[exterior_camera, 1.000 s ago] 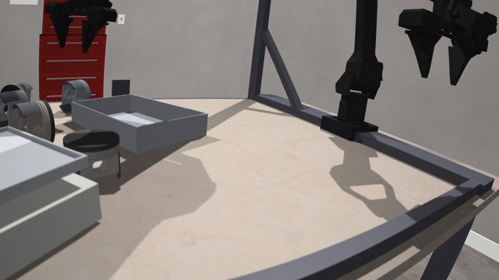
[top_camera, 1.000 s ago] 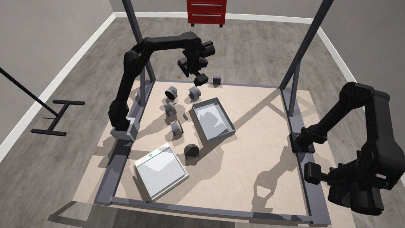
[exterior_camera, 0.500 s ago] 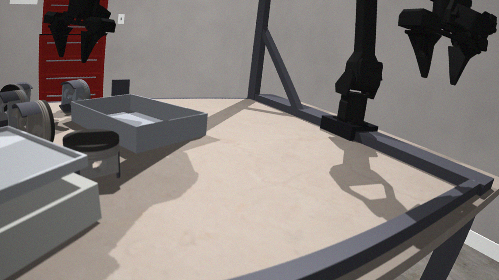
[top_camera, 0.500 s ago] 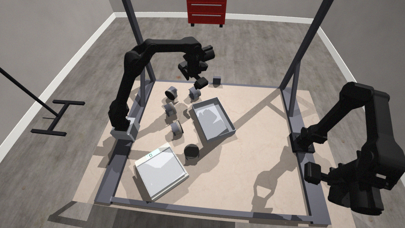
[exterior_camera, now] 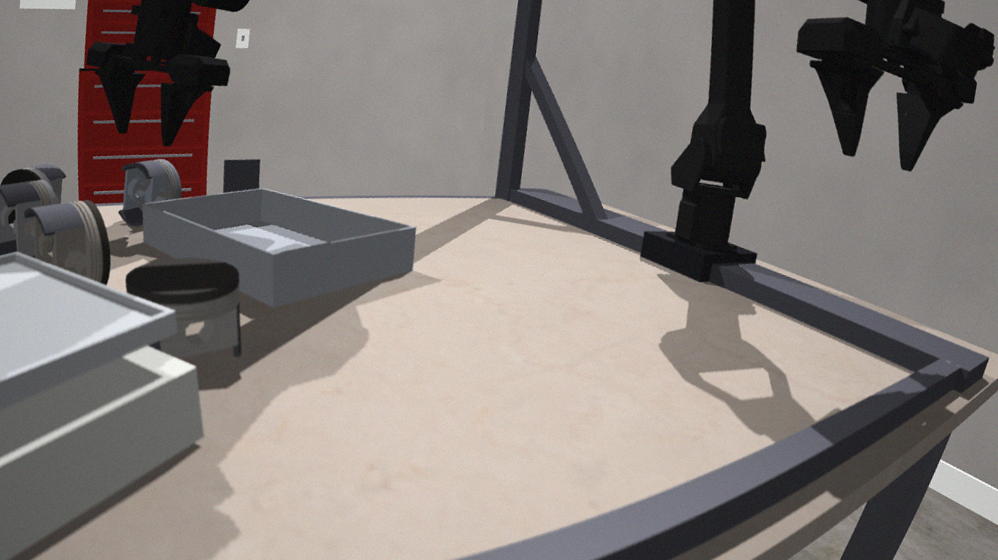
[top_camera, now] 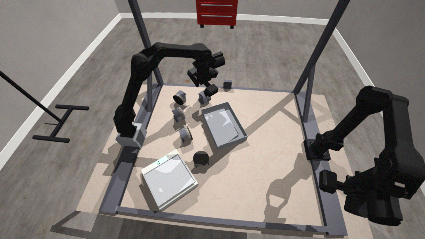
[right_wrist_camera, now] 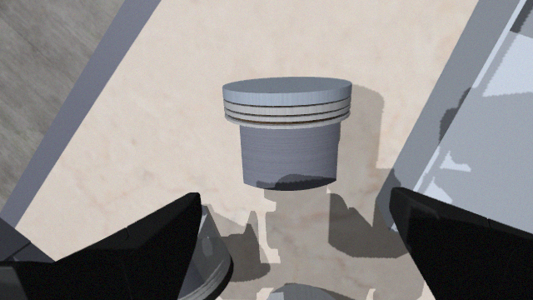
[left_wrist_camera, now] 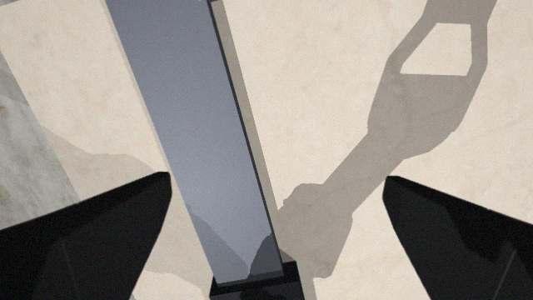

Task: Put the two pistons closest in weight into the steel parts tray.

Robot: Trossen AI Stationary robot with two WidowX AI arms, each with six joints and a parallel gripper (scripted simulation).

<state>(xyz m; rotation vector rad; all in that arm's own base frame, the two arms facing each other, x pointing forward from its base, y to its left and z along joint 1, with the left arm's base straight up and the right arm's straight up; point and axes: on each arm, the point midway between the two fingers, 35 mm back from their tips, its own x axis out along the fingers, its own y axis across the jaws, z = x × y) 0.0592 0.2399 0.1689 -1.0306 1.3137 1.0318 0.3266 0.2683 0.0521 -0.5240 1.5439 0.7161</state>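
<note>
The scale pan lies 460 mm ahead of my right hand, 90 mm to the right of it and 80 mm below it. The rest, counted from my right hand: scale 450 mm ahead, 100 mm to the right, 100 mm below; steel parts tray 150 mm ahead, 120 mm to the left, 120 mm below.
</note>
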